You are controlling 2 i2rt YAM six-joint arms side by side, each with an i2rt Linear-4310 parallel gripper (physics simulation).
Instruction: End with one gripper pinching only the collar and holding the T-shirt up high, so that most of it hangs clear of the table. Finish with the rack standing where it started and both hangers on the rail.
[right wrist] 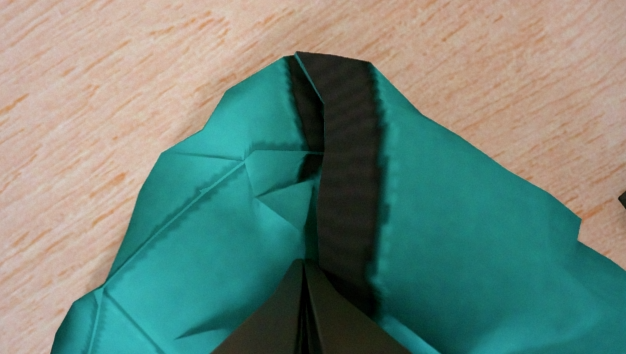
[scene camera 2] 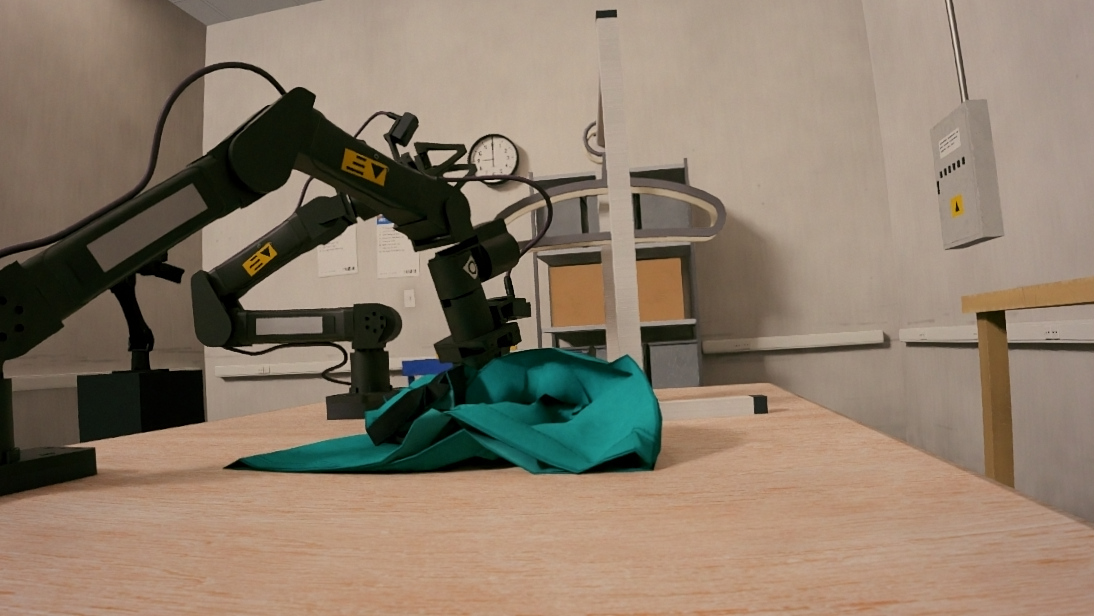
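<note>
The teal T-shirt (scene camera 2: 581, 405) (right wrist: 450, 200) lies crumpled on the table, with a low heap at its right part in the scene view. Its dark collar (scene camera 2: 413, 405) (right wrist: 350, 175) runs down to my right gripper (right wrist: 303, 272). That gripper's fingers are together at the collar's edge, with folds converging at the tips; cloth hides them in the scene view. My left gripper (scene camera 2: 460, 158) is open, high up behind the right arm. The white rack (scene camera 2: 625, 267) stands upright behind the shirt. Hanger loops (scene camera 2: 708, 212) show at its upper part; I cannot tell one hanger from two.
The rack's foot (scene camera 2: 708, 407) lies along the table behind the shirt. The right arm reaches over the table from the left of the picture, in front of the left arm. The table's right edge (scene camera 2: 918, 449) runs back past the rack. A small dark corner (right wrist: 622, 199) shows at the wrist view's right edge.
</note>
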